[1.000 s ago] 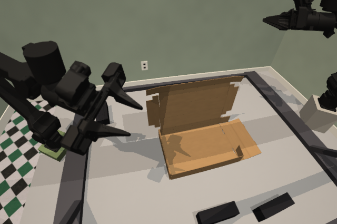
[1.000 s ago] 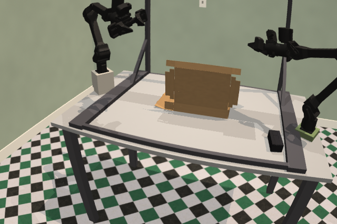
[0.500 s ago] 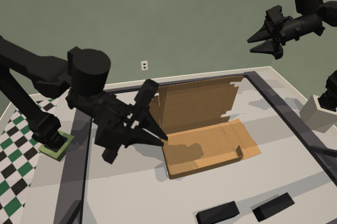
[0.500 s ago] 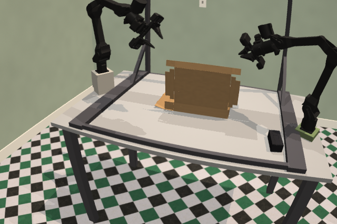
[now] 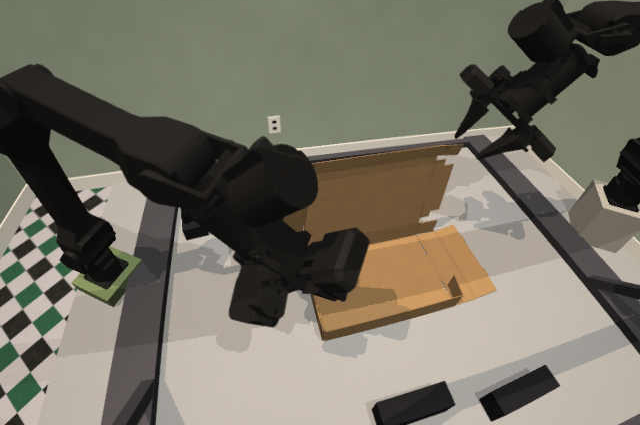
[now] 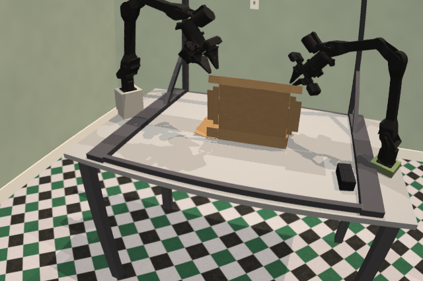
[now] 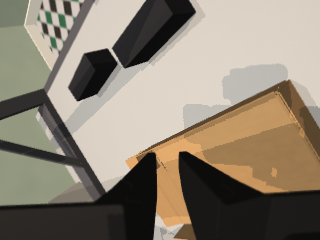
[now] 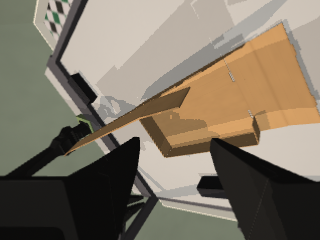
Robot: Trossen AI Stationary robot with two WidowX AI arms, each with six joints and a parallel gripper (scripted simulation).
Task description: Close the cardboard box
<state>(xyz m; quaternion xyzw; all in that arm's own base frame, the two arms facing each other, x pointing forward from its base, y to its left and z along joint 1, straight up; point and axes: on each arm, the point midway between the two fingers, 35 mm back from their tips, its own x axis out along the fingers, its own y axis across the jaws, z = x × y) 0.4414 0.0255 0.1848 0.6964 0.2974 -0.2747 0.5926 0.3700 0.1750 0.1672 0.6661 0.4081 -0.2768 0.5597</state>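
The corner flap is 130 mm behind my right hand, 20 mm to the left of it and 260 mm below it.
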